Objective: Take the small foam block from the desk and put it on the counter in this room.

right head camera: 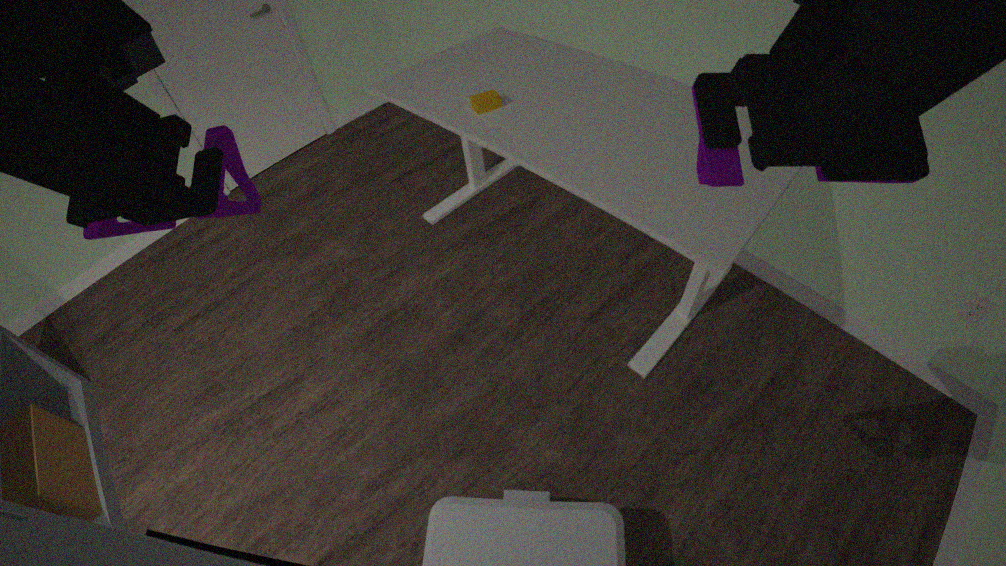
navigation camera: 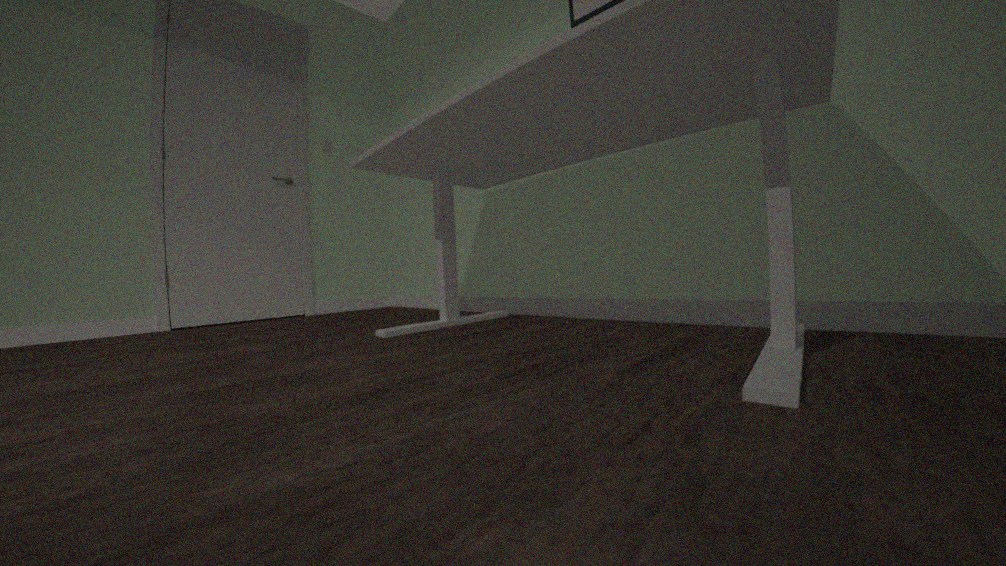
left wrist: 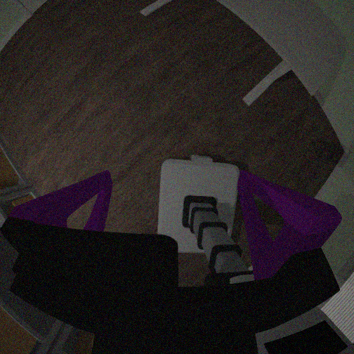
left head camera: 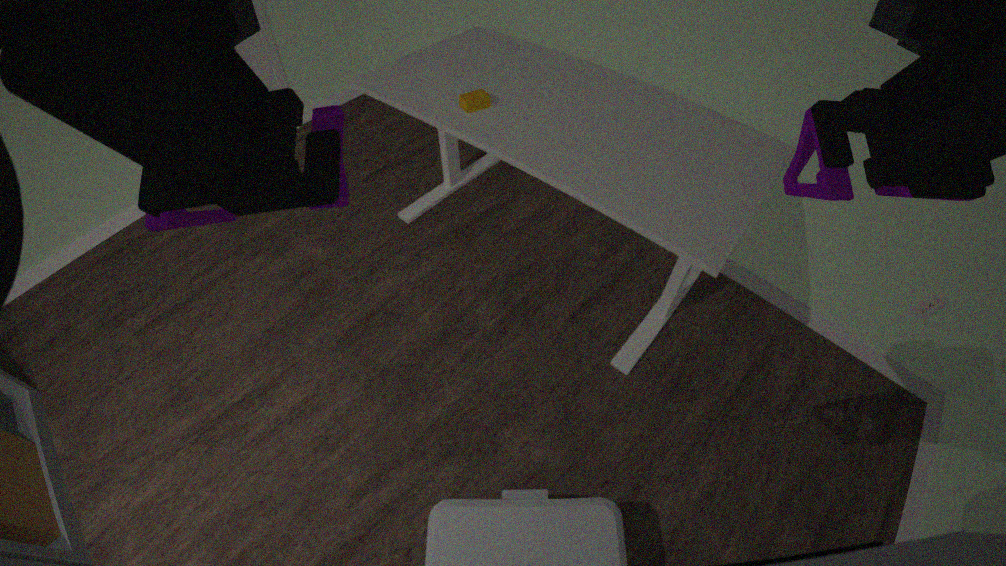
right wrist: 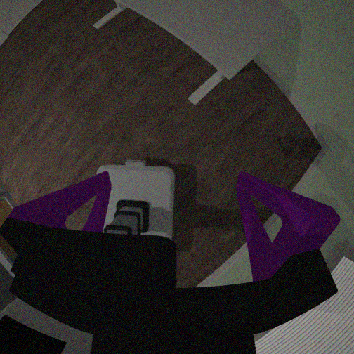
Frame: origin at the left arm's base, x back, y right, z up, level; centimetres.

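Seen in the pictures: left gripper, between the fingertips: [right head camera: 215, 213] [left head camera: 288, 204]; right gripper, between the fingertips: [right head camera: 760, 173] [left head camera: 832, 187].
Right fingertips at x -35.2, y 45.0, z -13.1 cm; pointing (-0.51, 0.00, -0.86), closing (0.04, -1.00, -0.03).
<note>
A point is followed by its place in that frame.
A small yellow-orange foam block [left head camera: 474, 100] {x -143.8, y 6.8, z -64.8 cm} [right head camera: 485, 101] {x -143.9, y 7.1, z -64.9 cm} lies on the white desk [left head camera: 597, 133] {x -130.3, y 46.7, z -69.0 cm} [right head camera: 597, 147] {x -120.6, y 42.6, z -69.0 cm} [right wrist: 225, 30] [navigation camera: 597, 91] {x -124.4, y 45.2, z -71.5 cm}, near its far left end and front edge in the head views. My left gripper [left head camera: 246, 211] [right head camera: 172, 221] [left wrist: 174, 177] is open and empty, left of the desk in the head views. My right gripper [left head camera: 868, 195] [right head camera: 780, 179] {x -35.2, y 45.0, z -13.1 cm} [right wrist: 173, 178] is open and empty, at the right side of the desk in the head views. Both are well apart from the block. I cannot make out a counter in these views.
A grey shelf unit [left head camera: 52, 464] {x -32.7, y -159.6, z -136.9 cm} [right head camera: 98, 450] {x -31.9, y -158.2, z -136.1 cm} with orange-brown boxes [left head camera: 24, 485] {x -21.9, y -150.4, z -122.8 cm} [right head camera: 66, 457] {x -24.2, y -152.8, z -120.3 cm} stands at the lower left. The desk's legs [left head camera: 654, 316] [right head camera: 668, 337] [navigation camera: 780, 260] {x -107.4, y 80.2, z -118.6 cm} reach out over the floor. A door [navigation camera: 232, 175] {x -229.2, y -153.5, z -48.1 cm} is at the left. Walls run behind the desk.
</note>
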